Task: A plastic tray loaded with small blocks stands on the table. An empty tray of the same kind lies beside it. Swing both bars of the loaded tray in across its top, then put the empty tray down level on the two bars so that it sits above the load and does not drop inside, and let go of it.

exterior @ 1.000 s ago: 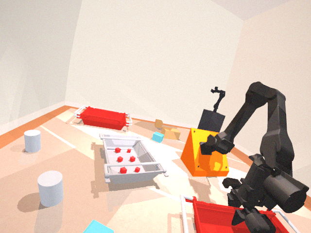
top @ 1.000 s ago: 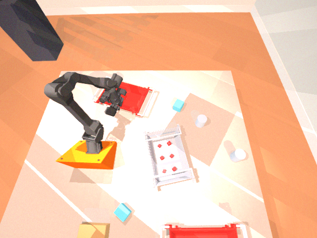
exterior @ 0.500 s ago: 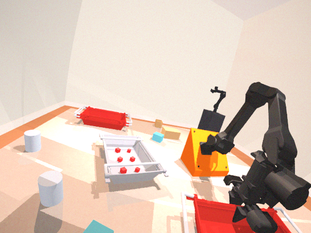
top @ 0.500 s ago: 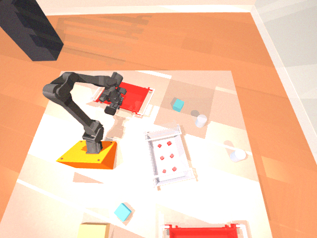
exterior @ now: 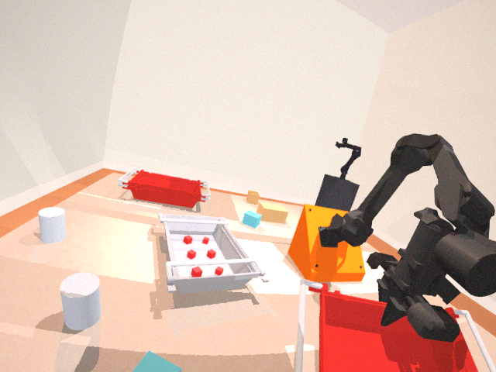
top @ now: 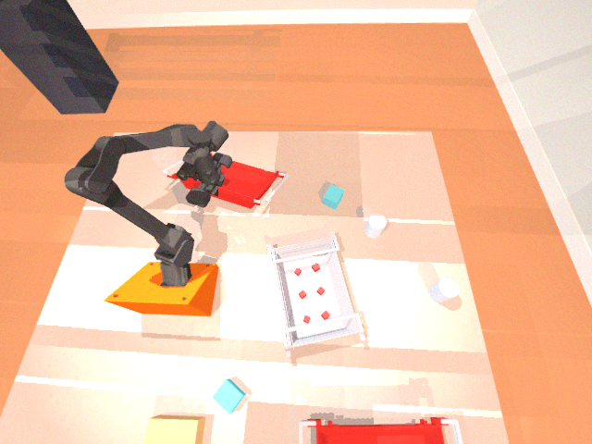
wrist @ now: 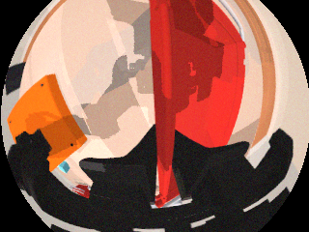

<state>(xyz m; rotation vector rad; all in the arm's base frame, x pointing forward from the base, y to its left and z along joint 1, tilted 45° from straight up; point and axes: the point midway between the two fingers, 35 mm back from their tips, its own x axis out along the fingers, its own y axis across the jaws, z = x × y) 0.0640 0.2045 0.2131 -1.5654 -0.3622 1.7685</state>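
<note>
Now: the red tray 8 cm to the left of my gripper tip, 3 cm ahead of it and 1 cm below it. Also, from my gripper tip: cream box 66 cm to the right, 5 cm below, 3 cm behind.
</note>
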